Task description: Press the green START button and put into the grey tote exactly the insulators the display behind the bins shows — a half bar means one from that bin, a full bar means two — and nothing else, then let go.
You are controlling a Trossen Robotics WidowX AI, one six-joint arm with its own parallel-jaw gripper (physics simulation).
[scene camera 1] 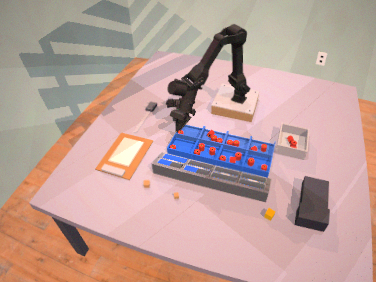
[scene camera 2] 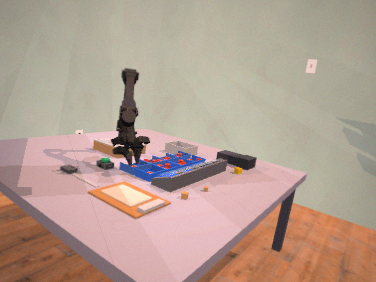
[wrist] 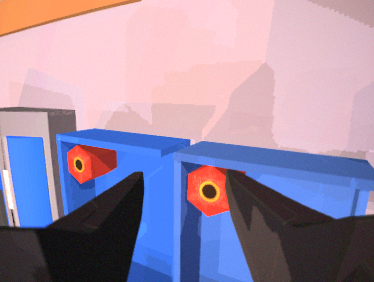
same spot on grey display: (wrist: 29,121) = (scene camera 2: 156,177)
